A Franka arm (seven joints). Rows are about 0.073 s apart.
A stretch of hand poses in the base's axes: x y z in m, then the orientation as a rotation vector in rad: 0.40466 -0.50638 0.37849 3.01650 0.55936 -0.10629; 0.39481 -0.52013 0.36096 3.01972 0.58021 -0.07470; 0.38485 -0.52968 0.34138 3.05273 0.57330 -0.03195; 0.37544 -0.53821 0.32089 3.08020 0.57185 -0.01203; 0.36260 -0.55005 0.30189 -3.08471 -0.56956 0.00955; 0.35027 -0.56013 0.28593 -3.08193 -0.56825 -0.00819; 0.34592 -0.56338 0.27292 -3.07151 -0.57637 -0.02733; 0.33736 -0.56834 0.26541 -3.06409 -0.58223 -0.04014; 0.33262 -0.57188 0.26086 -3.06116 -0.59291 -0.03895; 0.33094 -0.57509 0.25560 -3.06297 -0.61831 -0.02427; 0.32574 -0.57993 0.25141 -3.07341 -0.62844 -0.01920; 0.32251 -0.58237 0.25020 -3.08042 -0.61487 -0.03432; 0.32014 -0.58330 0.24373 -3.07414 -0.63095 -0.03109; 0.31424 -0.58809 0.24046 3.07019 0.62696 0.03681
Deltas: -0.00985 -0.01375 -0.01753 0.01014 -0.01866 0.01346; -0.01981 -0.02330 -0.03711 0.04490 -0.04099 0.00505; -0.02922 -0.03183 -0.05760 0.07328 -0.04900 0.00045; -0.04206 -0.04367 -0.07660 0.08675 -0.04819 -0.00192; -0.05439 -0.05375 -0.09256 0.09173 -0.05879 -0.00211; -0.05874 -0.05700 -0.10557 0.10265 -0.06901 0.00434; -0.06730 -0.06196 -0.11308 0.11024 -0.07582 0.00900; -0.07204 -0.06550 -0.11763 0.11116 -0.07462 0.01602; -0.07372 -0.06871 -0.12289 0.10342 -0.06587 0.03163; -0.07892 -0.07355 -0.12708 0.09095 -0.06465 0.03695; -0.08215 -0.07599 -0.12829 0.08821 -0.07527 0.02809; -0.08452 -0.07692 -0.13476 0.09108 -0.07227 0.03874; -0.09042 -0.08171 -0.13803 0.08084 -0.07797 0.03726
